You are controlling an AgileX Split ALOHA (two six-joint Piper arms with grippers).
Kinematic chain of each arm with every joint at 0, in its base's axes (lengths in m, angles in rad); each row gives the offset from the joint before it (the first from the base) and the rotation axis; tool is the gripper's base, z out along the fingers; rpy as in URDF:
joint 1: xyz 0 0 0.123 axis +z
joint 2: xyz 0 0 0 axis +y
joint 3: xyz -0.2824 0 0.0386 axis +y
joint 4: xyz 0.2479 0 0.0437 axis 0.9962 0 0.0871
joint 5: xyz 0 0 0 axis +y
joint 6: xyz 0.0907 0 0.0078 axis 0.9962 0 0.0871
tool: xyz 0 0 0 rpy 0 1.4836 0
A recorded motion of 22 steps. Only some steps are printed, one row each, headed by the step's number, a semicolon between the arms.
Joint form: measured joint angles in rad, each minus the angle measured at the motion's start. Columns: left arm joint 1, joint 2, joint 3, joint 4, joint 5, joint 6; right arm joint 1, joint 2, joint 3, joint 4, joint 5, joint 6.
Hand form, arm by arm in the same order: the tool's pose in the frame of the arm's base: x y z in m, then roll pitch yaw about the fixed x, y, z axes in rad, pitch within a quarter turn. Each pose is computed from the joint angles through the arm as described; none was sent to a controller.
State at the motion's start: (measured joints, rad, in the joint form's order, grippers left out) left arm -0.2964 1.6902 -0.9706 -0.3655 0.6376 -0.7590; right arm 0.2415 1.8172 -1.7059 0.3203 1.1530 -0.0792
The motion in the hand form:
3: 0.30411 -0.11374 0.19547 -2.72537 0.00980 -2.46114; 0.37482 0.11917 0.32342 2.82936 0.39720 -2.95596
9: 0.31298 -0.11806 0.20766 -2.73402 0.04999 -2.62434; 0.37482 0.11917 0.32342 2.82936 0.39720 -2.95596
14: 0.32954 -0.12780 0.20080 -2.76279 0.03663 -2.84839; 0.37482 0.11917 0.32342 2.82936 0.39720 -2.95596
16: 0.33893 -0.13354 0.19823 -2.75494 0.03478 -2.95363; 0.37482 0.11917 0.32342 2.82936 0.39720 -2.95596
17: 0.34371 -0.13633 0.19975 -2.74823 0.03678 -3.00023; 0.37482 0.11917 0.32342 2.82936 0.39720 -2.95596
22: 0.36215 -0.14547 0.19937 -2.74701 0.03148 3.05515; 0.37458 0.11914 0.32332 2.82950 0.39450 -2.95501
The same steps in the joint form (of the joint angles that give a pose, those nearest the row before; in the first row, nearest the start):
3: 0.0000 0.0000 -0.0481 0.0020 0.0254 0.0357; 0.0000 0.0000 0.0000 -0.0019 0.0000 0.0000
9: 0.0009 0.0172 -0.1261 0.0050 0.1076 0.1859; 0.0000 0.0000 0.0000 -0.0019 0.0000 0.0000
14: 0.0010 0.1107 -0.2308 -0.0283 0.2140 0.4080; 0.0000 0.0000 0.0000 -0.0019 0.0000 0.0000
16: 0.0009 0.1577 -0.2875 -0.0551 0.2588 0.5191; 0.0000 0.0000 0.0000 -0.0019 0.0000 0.0000
17: 0.0009 0.1764 -0.3212 -0.0650 0.2861 0.5641; 0.0000 0.0000 0.0000 -0.0019 0.0000 0.0000
22: 0.0009 0.2689 -0.4637 -0.0726 0.4223 0.7590; 0.0000 0.0000 0.0000 -0.0019 0.0028 0.0000

